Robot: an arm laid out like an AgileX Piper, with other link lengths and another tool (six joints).
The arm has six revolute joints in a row. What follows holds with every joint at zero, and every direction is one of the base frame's.
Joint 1 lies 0.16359 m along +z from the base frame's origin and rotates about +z.
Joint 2 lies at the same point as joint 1 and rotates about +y.
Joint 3 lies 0.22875 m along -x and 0.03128 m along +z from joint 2 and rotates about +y.
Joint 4 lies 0.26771 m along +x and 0.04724 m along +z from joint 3 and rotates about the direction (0.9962, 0, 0.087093).
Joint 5 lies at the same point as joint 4 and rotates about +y.
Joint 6 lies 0.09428 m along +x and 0.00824 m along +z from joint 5 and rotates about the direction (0.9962, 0, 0.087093).
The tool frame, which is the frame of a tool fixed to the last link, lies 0.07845 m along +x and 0.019 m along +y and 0.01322 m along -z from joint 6; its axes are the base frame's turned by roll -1.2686, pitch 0.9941 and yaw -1.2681 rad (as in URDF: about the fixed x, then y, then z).
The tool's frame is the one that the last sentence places.
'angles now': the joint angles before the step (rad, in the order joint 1, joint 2, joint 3, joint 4, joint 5, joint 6). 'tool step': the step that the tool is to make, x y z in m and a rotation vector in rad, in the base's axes. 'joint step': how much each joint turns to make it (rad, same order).
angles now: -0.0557 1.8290 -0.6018 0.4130 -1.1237 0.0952
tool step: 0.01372 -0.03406 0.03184 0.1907 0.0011 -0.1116
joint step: -0.0821 -0.1149 -0.0986 0.1052 0.2739 0.0333
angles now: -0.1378 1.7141 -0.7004 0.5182 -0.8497 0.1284
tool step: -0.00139 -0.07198 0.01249 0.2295 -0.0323 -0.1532
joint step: -0.2096 -0.0054 -0.1144 -0.0207 0.2285 0.1716
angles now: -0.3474 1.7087 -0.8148 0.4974 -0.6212 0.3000
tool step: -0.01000 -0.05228 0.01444 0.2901 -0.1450 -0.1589
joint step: -0.1460 0.0011 -0.0817 -0.0208 0.1599 0.3075
